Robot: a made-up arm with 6 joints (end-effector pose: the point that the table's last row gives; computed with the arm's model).
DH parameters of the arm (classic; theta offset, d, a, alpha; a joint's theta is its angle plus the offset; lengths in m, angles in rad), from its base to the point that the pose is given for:
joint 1: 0 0.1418 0 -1.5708
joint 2: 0.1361 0 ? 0
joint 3: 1.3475 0 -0.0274 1.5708
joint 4: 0 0.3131 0 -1.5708
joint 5: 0 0 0.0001 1.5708
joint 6: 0 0.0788 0 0
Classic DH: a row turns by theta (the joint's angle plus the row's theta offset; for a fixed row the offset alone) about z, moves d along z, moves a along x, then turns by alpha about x.
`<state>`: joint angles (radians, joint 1 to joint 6).
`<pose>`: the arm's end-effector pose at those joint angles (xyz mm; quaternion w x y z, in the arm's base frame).
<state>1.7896 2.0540 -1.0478 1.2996 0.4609 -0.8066</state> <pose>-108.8 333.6 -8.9 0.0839 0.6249 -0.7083 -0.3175</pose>
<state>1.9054 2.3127 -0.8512 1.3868 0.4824 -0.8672</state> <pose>-109.7 205.9 -117.2 0.2007 0.6378 -0.7321 -0.1304</pose>
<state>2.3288 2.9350 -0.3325 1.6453 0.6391 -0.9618</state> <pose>42.3 -113.0 -91.4 0.3049 0.5305 -0.6868 0.3922</pose>
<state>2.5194 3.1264 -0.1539 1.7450 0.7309 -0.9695</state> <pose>112.4 -144.4 -9.0 0.2379 0.4567 -0.6646 0.5414</pose>
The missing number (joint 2, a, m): -0.1761
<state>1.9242 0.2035 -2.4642 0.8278 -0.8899 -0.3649</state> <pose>204.7 -424.9 410.9 0.1554 0.6265 -0.2596 0.7183</pose>
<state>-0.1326 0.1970 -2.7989 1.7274 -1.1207 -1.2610</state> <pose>-491.1 -5.2 336.6 0.7052 0.3134 -0.4935 0.4012</pose>
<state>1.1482 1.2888 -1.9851 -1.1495 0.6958 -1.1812</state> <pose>138.2 194.7 584.4 0.6099 -0.5306 0.2011 -0.5532</pose>
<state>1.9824 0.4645 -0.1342 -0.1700 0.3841 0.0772</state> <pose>-87.0 211.9 146.6 0.2882 -0.7555 0.4690 0.3552</pose>
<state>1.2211 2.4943 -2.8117 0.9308 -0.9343 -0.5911</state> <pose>204.9 413.7 429.6 0.7748 0.1588 0.3702 0.4872</pose>
